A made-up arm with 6 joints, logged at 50 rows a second.
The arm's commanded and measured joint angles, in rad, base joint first. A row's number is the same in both.
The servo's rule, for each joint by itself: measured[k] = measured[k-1] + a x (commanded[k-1-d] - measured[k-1]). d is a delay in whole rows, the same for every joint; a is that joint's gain. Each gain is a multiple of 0.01, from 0.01 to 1. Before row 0 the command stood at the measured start. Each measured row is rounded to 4 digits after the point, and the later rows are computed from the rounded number. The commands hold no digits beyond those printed.
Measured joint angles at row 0:
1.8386, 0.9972, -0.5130, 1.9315, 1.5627, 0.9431
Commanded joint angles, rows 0 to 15:
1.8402, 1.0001, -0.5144, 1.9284, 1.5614, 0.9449
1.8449, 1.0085, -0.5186, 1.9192, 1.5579, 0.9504
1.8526, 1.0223, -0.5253, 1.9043, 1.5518, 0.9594
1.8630, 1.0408, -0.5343, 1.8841, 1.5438, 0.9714
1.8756, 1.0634, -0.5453, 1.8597, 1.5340, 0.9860
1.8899, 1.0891, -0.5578, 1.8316, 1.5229, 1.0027
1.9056, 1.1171, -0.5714, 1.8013, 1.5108, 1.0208
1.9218, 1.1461, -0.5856, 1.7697, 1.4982, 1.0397
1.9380, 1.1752, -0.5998, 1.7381, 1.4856, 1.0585
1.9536, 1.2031, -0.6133, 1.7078, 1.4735, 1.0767
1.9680, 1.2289, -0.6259, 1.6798, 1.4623, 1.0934
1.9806, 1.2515, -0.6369, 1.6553, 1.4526, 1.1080
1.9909, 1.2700, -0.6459, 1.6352, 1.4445, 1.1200
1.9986, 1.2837, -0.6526, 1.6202, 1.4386, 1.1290
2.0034, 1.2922, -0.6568, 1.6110, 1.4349, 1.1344
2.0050, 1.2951, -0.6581, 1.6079, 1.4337, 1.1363
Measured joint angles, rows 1 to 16:
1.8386, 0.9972, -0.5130, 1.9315, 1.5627, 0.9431
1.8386, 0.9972, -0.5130, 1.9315, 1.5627, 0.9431
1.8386, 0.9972, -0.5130, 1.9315, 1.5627, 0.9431
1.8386, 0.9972, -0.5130, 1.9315, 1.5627, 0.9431
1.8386, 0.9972, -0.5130, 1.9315, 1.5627, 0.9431
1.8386, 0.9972, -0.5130, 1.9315, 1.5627, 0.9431
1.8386, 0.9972, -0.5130, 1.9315, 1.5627, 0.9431
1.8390, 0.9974, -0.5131, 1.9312, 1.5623, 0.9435
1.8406, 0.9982, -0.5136, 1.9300, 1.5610, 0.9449
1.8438, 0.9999, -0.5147, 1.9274, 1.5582, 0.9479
1.8490, 1.0028, -0.5165, 1.9231, 1.5539, 0.9528
1.8562, 1.0070, -0.5191, 1.9168, 1.5479, 0.9598
1.8653, 1.0127, -0.5226, 1.9083, 1.5404, 0.9688
1.8762, 1.0200, -0.5270, 1.8976, 1.5315, 0.9797
1.8885, 1.0288, -0.5323, 1.8848, 1.5215, 0.9923
1.9019, 1.0390, -0.5384, 1.8701, 1.5107, 1.0062
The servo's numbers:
d 7
a 0.27 0.07 0.09 0.10 0.30 0.21

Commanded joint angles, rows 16 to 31:
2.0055, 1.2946, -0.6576, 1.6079, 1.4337, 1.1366
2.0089, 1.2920, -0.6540, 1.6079, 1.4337, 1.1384
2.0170, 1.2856, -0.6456, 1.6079, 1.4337, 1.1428
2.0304, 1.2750, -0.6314, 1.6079, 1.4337, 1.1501
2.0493, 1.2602, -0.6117, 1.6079, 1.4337, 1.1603
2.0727, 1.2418, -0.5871, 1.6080, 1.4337, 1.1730
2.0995, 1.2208, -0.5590, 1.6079, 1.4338, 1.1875
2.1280, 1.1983, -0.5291, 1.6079, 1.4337, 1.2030
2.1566, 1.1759, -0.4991, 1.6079, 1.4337, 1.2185
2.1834, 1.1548, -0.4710, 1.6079, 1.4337, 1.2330
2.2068, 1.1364, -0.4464, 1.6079, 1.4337, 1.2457
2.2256, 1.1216, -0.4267, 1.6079, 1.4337, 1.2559
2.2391, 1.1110, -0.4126, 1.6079, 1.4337, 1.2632
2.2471, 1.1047, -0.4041, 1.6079, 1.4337, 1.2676
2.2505, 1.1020, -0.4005, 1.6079, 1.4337, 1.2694
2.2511, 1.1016, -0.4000, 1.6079, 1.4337, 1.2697
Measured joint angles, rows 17 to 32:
1.9159, 1.0505, -0.5451, 1.8539, 1.4995, 1.0210
1.9300, 1.0630, -0.5524, 1.8365, 1.4883, 1.0362
1.9437, 1.0762, -0.5600, 1.8184, 1.4776, 1.0513
1.9564, 1.0898, -0.5677, 1.8001, 1.4677, 1.0657
1.9678, 1.1034, -0.5753, 1.7821, 1.4590, 1.0790
1.9774, 1.1166, -0.5826, 1.7650, 1.4518, 1.0906
1.9849, 1.1291, -0.5894, 1.7493, 1.4464, 1.1002
1.9905, 1.1407, -0.5955, 1.7352, 1.4426, 1.1078
1.9955, 1.1513, -0.6008, 1.7225, 1.4399, 1.1142
2.0013, 1.1607, -0.6048, 1.7110, 1.4380, 1.1202
2.0092, 1.1687, -0.6072, 1.7007, 1.4367, 1.1265
2.0200, 1.1751, -0.6076, 1.6914, 1.4358, 1.1336
2.0342, 1.1798, -0.6058, 1.6831, 1.4352, 1.1419
2.0518, 1.1827, -0.6016, 1.6756, 1.4348, 1.1515
2.0724, 1.1838, -0.5951, 1.6688, 1.4345, 1.1623
2.0951, 1.1832, -0.5865, 1.6627, 1.4343, 1.1741

